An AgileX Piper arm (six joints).
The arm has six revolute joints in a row. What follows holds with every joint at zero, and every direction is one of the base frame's.
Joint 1 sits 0.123 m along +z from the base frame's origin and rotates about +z.
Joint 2 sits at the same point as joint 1 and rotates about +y.
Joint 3 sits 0.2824 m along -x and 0.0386 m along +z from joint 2 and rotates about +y.
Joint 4 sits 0.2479 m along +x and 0.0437 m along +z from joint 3 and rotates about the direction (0.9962, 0, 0.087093).
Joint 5 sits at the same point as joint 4 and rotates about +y.
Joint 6 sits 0.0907 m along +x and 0.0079 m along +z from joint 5 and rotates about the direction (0.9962, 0, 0.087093).
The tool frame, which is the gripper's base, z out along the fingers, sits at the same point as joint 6; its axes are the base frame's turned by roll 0, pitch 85 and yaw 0 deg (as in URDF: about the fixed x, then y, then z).
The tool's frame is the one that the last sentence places.
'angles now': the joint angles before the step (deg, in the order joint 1, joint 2, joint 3, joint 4, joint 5, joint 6). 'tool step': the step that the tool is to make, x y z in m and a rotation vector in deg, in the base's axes. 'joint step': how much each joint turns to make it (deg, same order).
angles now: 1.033 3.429 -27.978 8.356 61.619 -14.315
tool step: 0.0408 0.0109 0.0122 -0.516 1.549 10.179
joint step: 5.740 13.068 -0.780 5.487 -9.702 -7.433
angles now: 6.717 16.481 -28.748 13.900 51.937 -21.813
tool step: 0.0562 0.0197 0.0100 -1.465 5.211 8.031
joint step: 5.687 18.387 -4.409 4.055 -7.615 -6.284
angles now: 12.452 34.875 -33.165 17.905 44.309 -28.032
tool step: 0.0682 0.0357 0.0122 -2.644 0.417 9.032
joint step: 5.888 19.648 -9.403 4.527 -7.540 -9.277
